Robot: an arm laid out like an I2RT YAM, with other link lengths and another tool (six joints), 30 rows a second.
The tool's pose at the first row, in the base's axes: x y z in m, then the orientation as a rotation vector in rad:
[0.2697 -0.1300 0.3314 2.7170 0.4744 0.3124]
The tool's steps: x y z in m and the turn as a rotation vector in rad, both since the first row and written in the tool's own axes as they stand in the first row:
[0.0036 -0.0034 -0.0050 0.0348 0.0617 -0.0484]
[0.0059 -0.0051 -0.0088 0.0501 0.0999 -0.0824]
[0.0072 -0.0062 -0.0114 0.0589 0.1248 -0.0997]
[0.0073 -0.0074 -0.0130 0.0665 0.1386 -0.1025]
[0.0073 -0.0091 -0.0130 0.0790 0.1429 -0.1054]
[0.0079 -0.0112 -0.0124 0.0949 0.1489 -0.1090]
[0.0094 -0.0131 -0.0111 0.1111 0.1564 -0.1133]
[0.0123 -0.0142 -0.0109 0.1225 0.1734 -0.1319]
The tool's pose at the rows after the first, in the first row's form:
[0.2707 -0.1241 0.3352 2.7313 0.5670 0.3793]
[0.2713 -0.1206 0.3383 2.7305 0.6283 0.4208]
[0.2714 -0.1184 0.3405 2.7298 0.6614 0.4494]
[0.2707 -0.1168 0.3415 2.7345 0.6716 0.4669]
[0.2703 -0.1153 0.3408 2.7448 0.6808 0.4706]
[0.2704 -0.1134 0.3395 2.7579 0.6928 0.4761]
[0.2716 -0.1116 0.3378 2.7707 0.7062 0.4834]
[0.2740 -0.1097 0.3377 2.7717 0.7403 0.5007]

